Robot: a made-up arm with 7 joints.
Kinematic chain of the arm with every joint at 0, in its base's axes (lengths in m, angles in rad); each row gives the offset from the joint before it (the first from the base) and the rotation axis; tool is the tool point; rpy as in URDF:
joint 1: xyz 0 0 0.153 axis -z
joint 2: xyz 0 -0.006 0.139 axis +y
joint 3: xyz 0 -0.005 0.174 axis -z
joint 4: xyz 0 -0.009 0.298 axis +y
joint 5: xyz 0 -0.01 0.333 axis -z
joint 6: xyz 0 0 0.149 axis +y
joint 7: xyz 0 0 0.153 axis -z
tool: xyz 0 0 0 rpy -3.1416 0 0
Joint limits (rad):
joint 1: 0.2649..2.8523
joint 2: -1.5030..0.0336
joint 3: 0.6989..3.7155
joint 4: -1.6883..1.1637
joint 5: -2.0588..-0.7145
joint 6: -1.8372..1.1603
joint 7: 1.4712..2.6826
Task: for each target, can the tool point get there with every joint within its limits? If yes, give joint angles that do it. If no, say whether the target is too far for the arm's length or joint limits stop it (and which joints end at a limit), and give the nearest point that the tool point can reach.
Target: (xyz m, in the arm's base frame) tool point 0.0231 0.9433 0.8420
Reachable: yes | joints 1.7132 -1.0046 2.3596 0.1585 -1.5763 0.4230 2.0686
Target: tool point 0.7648 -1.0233 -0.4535
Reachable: no: too far | nearest point 0.5880 -0.3711 -0.0194 | short by 0.803 m
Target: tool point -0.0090 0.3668 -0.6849
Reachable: no: joint limits stop it (at a limit: joint 2, joint 3, joint 4) | nearest point -0.0119 0.4859 -0.2061 | short by 0.493 m
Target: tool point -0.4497 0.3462 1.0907
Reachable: yes | joints 0.4998 -0.1345 3.0850 0.8485 -1.5346 -0.7620 2.1908
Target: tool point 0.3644 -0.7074 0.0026
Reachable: no: joint limits stop it (at a limit: joint 1, joint 2, joint 4, joint 5) | nearest point 0.4988 -0.4319 0.1019 | short by 0.322 m
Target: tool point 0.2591 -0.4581 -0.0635
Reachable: no: joint limits stop it (at a limit: joint 1, joint 2, joint 4, joint 5) | nearest point 0.4435 -0.3349 -0.0037 | short by 0.230 m
